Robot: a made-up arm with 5 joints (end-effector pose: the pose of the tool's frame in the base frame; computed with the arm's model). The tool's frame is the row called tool. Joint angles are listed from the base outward.
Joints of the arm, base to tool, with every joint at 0 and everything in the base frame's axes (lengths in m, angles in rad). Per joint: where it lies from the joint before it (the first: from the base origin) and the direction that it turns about. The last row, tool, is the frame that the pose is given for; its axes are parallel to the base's.
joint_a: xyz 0 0 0.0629 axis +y
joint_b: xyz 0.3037 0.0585 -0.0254 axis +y
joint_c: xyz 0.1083 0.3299 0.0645 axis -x
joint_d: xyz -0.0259 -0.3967 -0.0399 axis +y
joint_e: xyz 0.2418 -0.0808 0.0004 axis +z
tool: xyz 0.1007 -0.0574 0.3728
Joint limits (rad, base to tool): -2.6..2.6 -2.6..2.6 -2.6..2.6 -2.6..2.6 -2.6..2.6
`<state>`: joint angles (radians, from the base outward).
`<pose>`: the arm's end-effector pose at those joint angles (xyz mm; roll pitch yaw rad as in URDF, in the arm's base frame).
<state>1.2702 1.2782 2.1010 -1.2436 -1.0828</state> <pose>462.6 952.2 -475.8 0.6712 0.5585 1.3623</pose>
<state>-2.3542 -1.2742 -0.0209 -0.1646 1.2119</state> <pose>-298.5 -22.9 -254.2 2.5270 0.2323 1.8521</pose>
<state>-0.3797 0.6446 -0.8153 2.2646 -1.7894</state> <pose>383.6 296.6 -518.6 -2.4807 0.6583 -1.5990</pose>
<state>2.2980 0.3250 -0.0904 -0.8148 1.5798</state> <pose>-5.4 -25.5 -556.0 1.8063 0.0697 1.5238</pose>
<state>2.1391 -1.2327 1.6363 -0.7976 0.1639</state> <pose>285.4 892.9 112.5 -0.7638 0.7361 1.2119</pose>
